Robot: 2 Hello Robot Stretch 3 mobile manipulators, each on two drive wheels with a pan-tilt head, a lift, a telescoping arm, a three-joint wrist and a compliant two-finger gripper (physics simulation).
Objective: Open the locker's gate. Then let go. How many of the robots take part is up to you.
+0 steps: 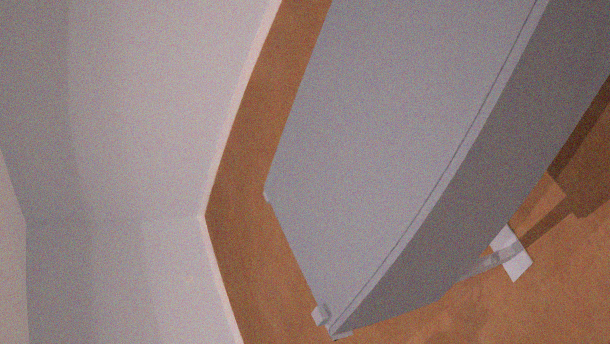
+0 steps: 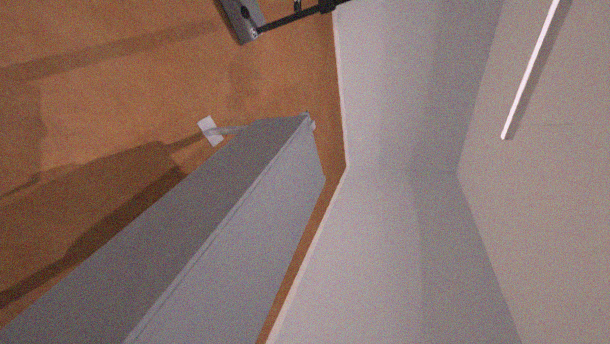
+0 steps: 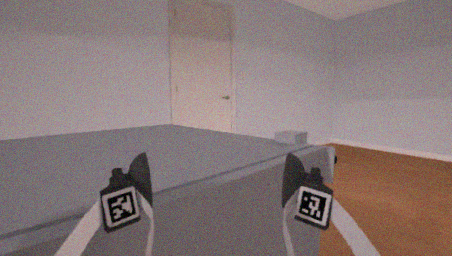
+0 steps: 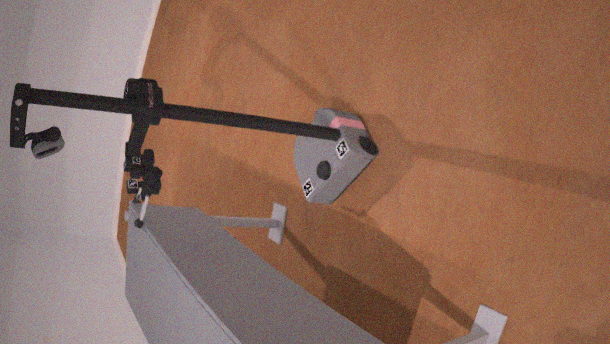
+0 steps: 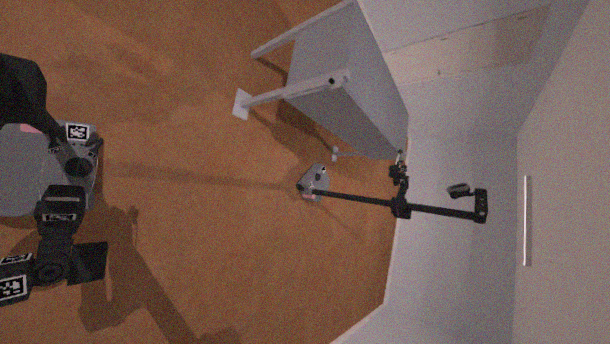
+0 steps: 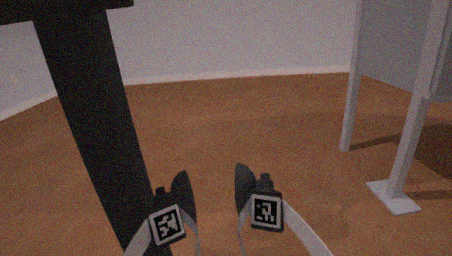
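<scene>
The grey locker (image 1: 375, 125) (image 2: 240, 250) (image 3: 75, 170) (image 4: 150, 290) (image 5: 345, 55) (image 6: 395, 45) stands on legs. Its gate (image 1: 500, 150) (image 2: 150, 220) (image 3: 240, 215) (image 4: 250, 280) (image 5: 345, 120) is the darker front face. It looks shut, with a thin seam along its top edge. The r1 gripper (image 3: 217, 175) (image 4: 137, 214) (image 5: 399, 153) is open at the locker's top front edge, near one end; the edge shows beyond its fingers, and contact cannot be told. The r2 gripper (image 6: 216, 182) is open, away from the locker, with floor beyond its fingers.
The r1 base (image 4: 332, 165) (image 5: 315, 180) stands near the locker's end. White feet (image 1: 512, 252) (image 2: 210, 131) (image 4: 277, 223) (image 5: 241, 104) (image 6: 394, 197) stick out under the locker. A wall (image 1: 150, 125) (image 2: 390, 100) runs along its far side. The r2 mast (image 6: 90, 115) rises beside its gripper.
</scene>
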